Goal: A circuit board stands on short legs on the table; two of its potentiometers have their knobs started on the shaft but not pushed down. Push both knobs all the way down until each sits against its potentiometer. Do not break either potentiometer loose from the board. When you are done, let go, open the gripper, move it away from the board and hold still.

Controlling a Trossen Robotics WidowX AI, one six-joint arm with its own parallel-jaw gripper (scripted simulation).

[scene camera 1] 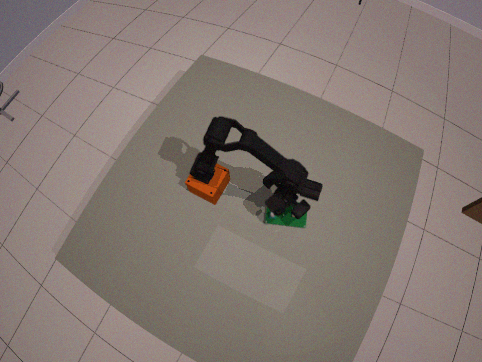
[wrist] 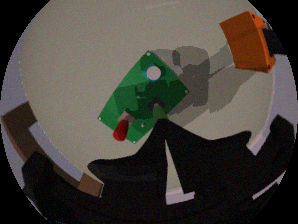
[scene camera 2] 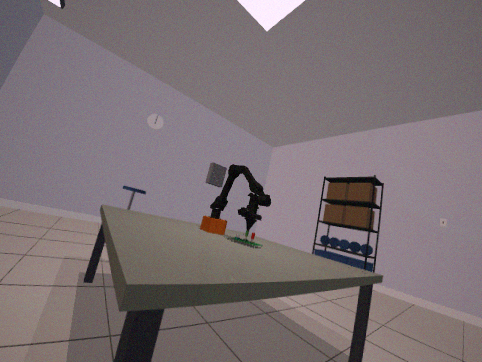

Note:
My gripper (scene camera 1: 283, 202) is shut, holding nothing.
My gripper also shows in the wrist view (wrist: 161, 122).

